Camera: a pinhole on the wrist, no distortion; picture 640 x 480 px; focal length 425.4 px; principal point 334.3 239.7 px. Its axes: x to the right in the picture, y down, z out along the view. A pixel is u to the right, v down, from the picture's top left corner.
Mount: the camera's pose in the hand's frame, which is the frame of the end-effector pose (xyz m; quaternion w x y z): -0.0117 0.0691 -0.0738 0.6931 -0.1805 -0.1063 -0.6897
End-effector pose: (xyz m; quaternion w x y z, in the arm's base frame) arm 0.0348 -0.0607 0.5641 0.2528 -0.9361 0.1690 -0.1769
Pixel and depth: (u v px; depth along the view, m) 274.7 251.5 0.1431
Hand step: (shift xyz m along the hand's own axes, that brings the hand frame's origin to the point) 0.0063 0.1442 0.0484
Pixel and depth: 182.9 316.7 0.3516
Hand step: 0.0841 0.3224 0.1908
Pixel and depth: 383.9 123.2 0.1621
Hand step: -0.0389 0.1168 0.0862
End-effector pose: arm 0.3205 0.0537 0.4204 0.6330 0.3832 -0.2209 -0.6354
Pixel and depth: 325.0 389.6 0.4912
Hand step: 0.2101 0.2710 0.3521
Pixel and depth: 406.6 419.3 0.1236
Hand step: 0.0533 0.0980 0.0419
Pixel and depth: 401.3 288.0 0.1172
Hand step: 0.0139 0.0985 0.0391
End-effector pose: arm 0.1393 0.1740 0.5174 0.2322 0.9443 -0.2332 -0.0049
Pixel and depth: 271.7 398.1 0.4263
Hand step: 0.1879 0.2932 0.2738
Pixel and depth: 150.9 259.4 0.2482
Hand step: 0.0222 0.2656 0.1090
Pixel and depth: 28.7 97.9 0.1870
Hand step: -0.0582 0.2676 0.0500
